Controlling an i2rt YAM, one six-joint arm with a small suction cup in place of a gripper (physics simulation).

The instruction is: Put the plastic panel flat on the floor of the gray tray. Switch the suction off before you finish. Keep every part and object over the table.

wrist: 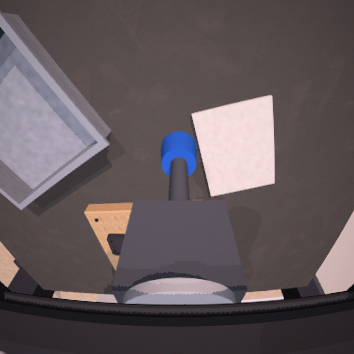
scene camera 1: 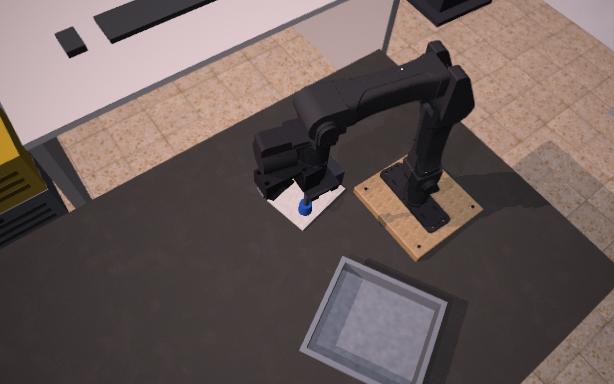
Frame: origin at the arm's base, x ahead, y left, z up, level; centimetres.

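Where they show: hand at its tool point: [wrist: 178,147] [scene camera 1: 305,209]; arm's base at its link origin: [scene camera 1: 413,197].
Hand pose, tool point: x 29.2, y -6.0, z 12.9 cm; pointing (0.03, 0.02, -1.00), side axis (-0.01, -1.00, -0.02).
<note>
Each offset is from my tool point to the top centre of the thing.
The plastic panel @[dx -7.5, dy -9.5, dz -14.3 cm] [scene camera 1: 287,202] [wrist: 237,147] is a flat, whitish square lying on the dark table. In the scene view the arm's wrist hides its back part. My gripper, a blue suction cup [scene camera 1: 305,207] [wrist: 178,150] on a short dark rod, is off and holds nothing. It appears in front of the panel in the scene view and just left of the panel's edge in the wrist view, apart from it. The exact height is hard to tell. The gray tray @[dx -0.9, dy +26.3, dz -9.9 cm] [scene camera 1: 385,325] [wrist: 37,120] is empty, with raised walls, and stands apart from the panel; its far-left part is cut off in the wrist view.
The arm's wooden base board [scene camera 1: 462,205] [wrist: 102,220] lies right of the panel and behind the tray in the scene view. A white table [scene camera 1: 200,45] with dark items stands beyond the dark table's back edge. A yellow-and-black object [scene camera 1: 20,160] is at the left edge.
</note>
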